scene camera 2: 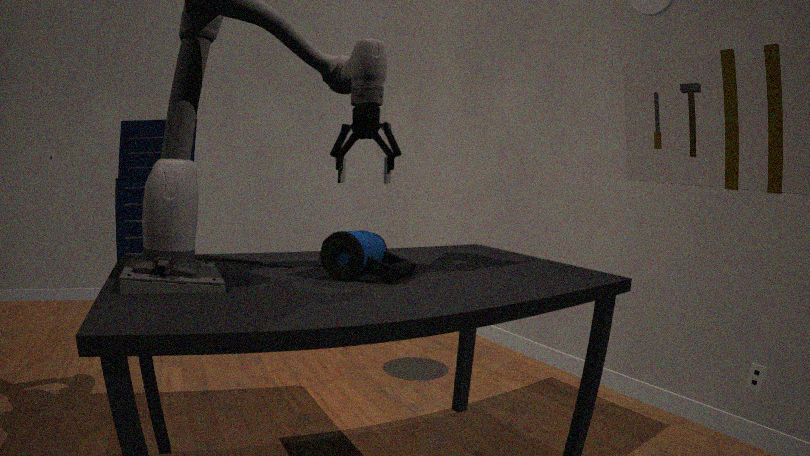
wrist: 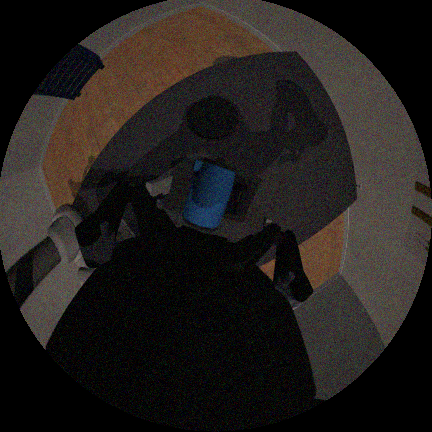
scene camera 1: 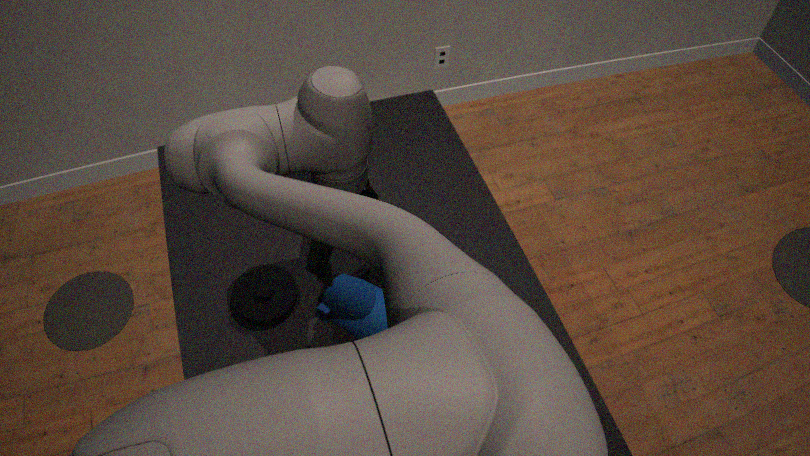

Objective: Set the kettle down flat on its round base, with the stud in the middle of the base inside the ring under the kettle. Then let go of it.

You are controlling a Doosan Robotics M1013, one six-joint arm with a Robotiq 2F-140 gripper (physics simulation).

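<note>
The blue kettle (scene camera 1: 371,318) (scene camera 2: 371,244) (wrist: 214,212) lies on its side on the dark table. In scene camera 2 its dark round underside faces the camera and its black handle (scene camera 2: 393,267) lies to the right, low at the table top. The black round base (scene camera 1: 249,310) (wrist: 212,117) lies flat beside the kettle, apart from it, with a small stud faintly visible in its middle in scene camera 1. My gripper (scene camera 2: 363,180) (wrist: 209,196) points down, open and empty, well above the kettle. The arm hides much of the gripper and part of the kettle in scene camera 1.
The table (scene camera 1: 453,169) (scene camera 2: 283,317) (wrist: 310,185) carries the robot's mounting plate (scene camera 2: 172,286) at its left end in scene camera 2. A wall stands behind the table. A blue cabinet (scene camera 2: 129,195) (wrist: 70,75) stands beyond the arm. The arm's shadow falls across the table.
</note>
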